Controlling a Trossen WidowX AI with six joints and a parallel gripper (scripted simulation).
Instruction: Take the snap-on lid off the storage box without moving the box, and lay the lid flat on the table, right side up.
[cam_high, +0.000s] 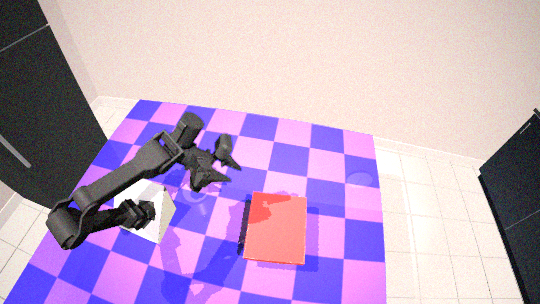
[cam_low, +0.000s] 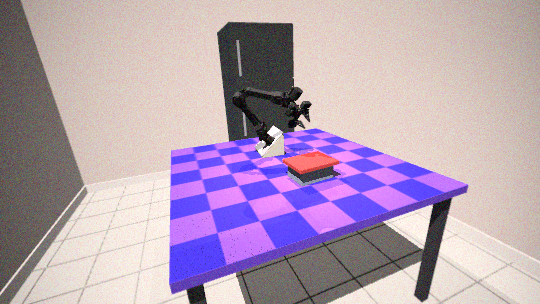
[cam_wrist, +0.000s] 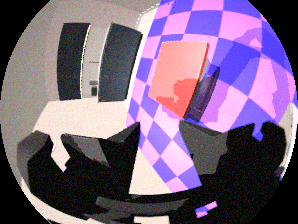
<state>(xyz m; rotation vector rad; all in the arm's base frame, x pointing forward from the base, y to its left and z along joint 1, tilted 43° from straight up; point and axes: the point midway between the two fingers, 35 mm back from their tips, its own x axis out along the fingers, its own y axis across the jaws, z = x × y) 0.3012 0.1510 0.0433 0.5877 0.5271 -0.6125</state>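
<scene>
Now: gripper tip 13 cm short of the red lid, 7 cm to the left of it and 15 cm above it. From my gripper tip the other things lie so: storage box 13 cm ahead, 7 cm to the right, 20 cm below.
</scene>
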